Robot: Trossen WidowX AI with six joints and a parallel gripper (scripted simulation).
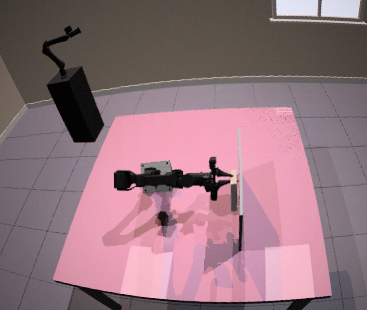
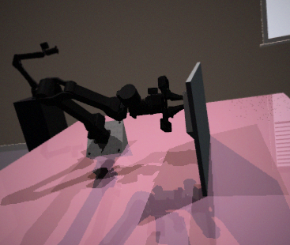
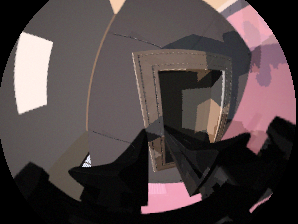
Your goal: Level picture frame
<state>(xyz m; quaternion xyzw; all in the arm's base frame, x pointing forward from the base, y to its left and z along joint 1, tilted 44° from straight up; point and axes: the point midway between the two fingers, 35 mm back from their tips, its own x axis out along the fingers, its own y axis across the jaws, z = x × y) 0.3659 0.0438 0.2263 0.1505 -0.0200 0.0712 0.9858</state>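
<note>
The picture frame lies 10 mm ahead of my gripper tip, 30 mm to the right of it and 50 mm below it. Also, from my gripper tip: thin wall panel: 30 mm ahead, 20 mm to the right, 50 mm below.
</note>
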